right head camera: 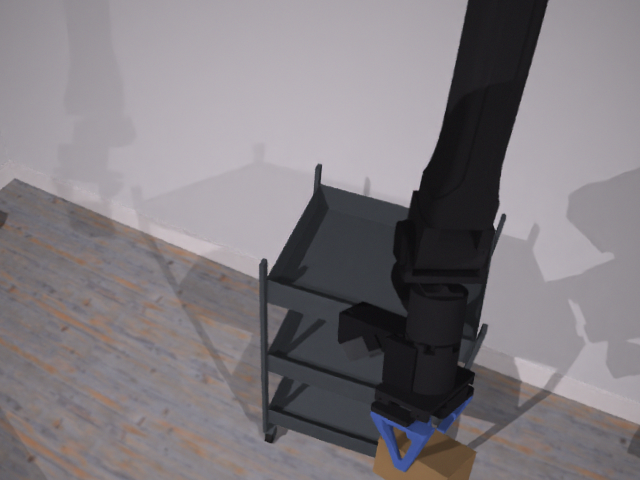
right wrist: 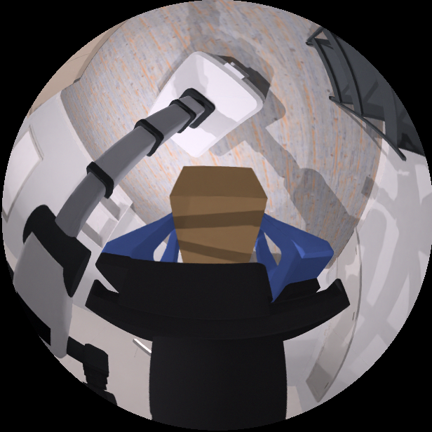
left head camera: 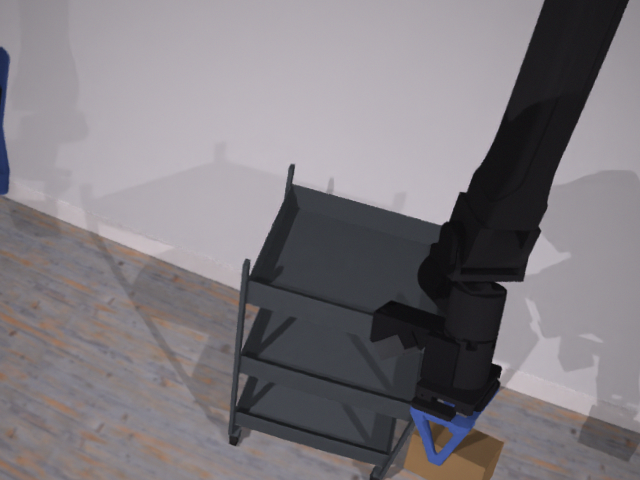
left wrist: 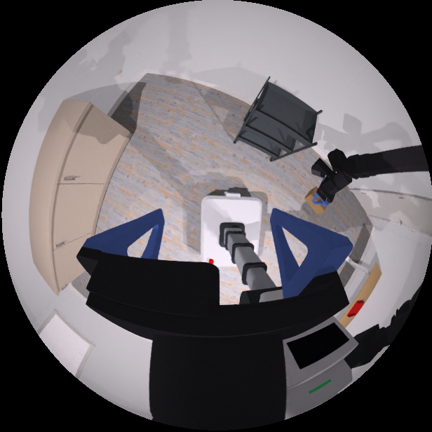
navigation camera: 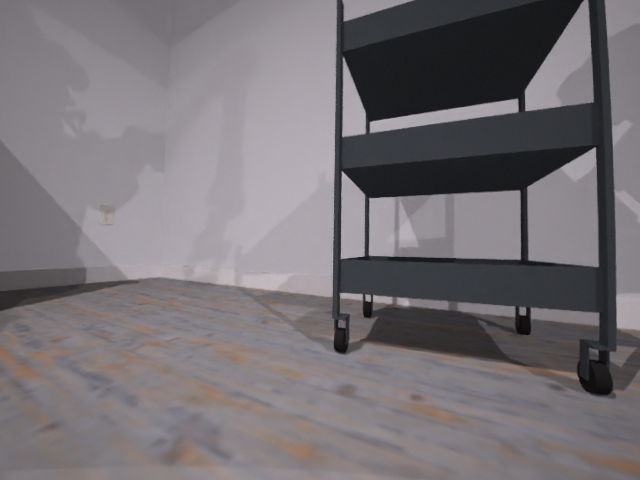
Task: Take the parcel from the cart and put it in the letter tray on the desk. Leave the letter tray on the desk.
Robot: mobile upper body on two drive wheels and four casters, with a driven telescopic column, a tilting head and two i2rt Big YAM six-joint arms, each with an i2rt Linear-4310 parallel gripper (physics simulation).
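Frame: origin at the left arm's base, x back, y left, z down, level; centimetres.
Seen in the pictures: right gripper, fingertip midpoint: (right head camera: 415,455) (left head camera: 445,449).
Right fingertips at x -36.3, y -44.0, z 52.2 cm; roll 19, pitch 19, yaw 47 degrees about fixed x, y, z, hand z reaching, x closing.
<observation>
A point is followed by its place in that frame.
The brown box-shaped parcel (left head camera: 478,454) @(y -46.0, x -33.7, z 48.6 cm) (right head camera: 445,458) @(y -46.4, x -34.4, z 48.9 cm) (left wrist: 310,198) (right wrist: 218,205) is in the air beside the cart, off its shelves. My right gripper (left head camera: 453,450) @(y -44.0, x -36.3, z 52.2 cm) (right head camera: 421,452) @(y -44.0, x -36.3, z 52.2 cm) (left wrist: 315,197) (right wrist: 216,215) is shut on it, a blue finger on each side. The dark grey cart (left head camera: 299,301) @(y -36.0, x -83.3, z 82.3 cm) (right head camera: 305,299) @(y -33.8, x -84.1, z 82.9 cm) (left wrist: 290,107) (right wrist: 370,65) (navigation camera: 465,140) @(y -48.1, x -78.7, z 111.1 cm) has three shelves and stands by the wall. My left gripper (left wrist: 216,214) is open and empty; a blue part of it shows at the left edge of the left head view. I cannot make out the desk or letter tray for certain.
In the left wrist view, a beige cabinet (left wrist: 80,165) stands at the left. A tan surface (left wrist: 371,282) with a red object (left wrist: 356,308) shows at the lower right. My white base (left wrist: 212,215) (right wrist: 230,102) is below the arms. Walls run behind the cart.
</observation>
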